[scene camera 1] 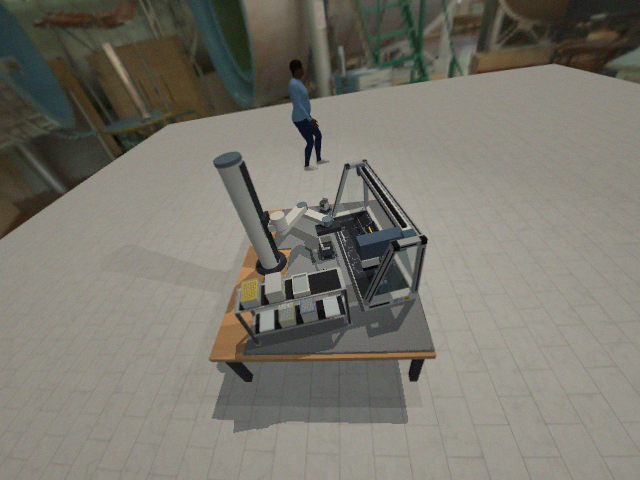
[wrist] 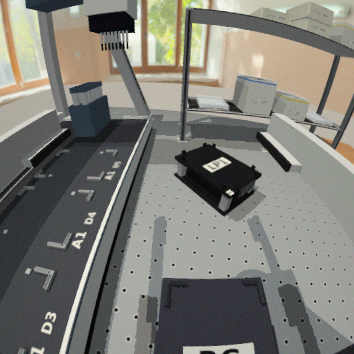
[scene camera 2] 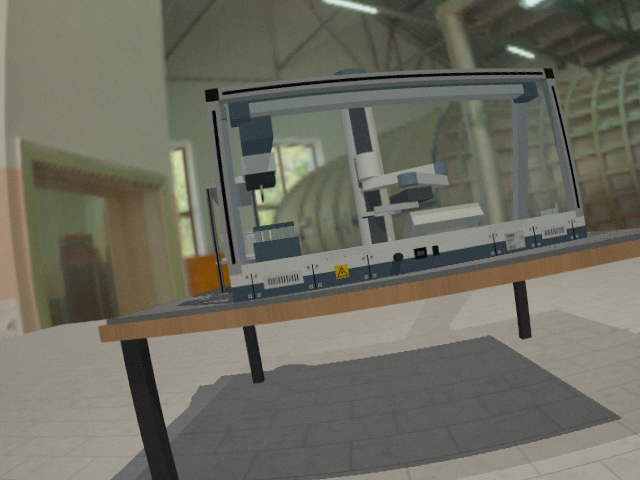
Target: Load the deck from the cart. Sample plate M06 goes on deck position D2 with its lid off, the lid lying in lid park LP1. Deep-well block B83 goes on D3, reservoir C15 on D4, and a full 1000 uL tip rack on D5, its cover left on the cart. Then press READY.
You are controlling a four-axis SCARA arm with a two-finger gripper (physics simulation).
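My gripper (scene camera 1: 330, 226) (scene camera 2: 393, 208) (wrist: 161, 118) is open and empty, its pads wide apart in the wrist view. It hangs above a dark stand (wrist: 215, 310) beside the deck. The lid park LP1 (scene camera 1: 325, 248) (wrist: 217, 165) is bare. Deck nests D3, D4 and D5 on the deck (wrist: 25, 225) look bare; D2 does not show in the wrist view. The cart (scene camera 1: 247, 327) (wrist: 186, 75) holds labware on two shelves: a yellow rack (scene camera 1: 249, 290), a tall white block (scene camera 1: 274, 288), a light tray (scene camera 1: 300, 284), and below, a blue-rimmed rack (scene camera 1: 308, 308) (wrist: 256, 95), a yellow-rimmed rack (scene camera 1: 286, 313) (wrist: 291, 106) and flat plates. Labels are unreadable.
A pipetting head (scene camera 1: 379, 241) (scene camera 2: 258, 170) (wrist: 111, 22) hangs from the enclosure frame over the deck. A blue block with pale tubes (scene camera 2: 277, 249) (wrist: 89, 112) stands at the deck's cart end. The arm's column (scene camera 1: 247, 211) stands behind the cart. A person (scene camera 1: 300, 103) stands beyond the table.
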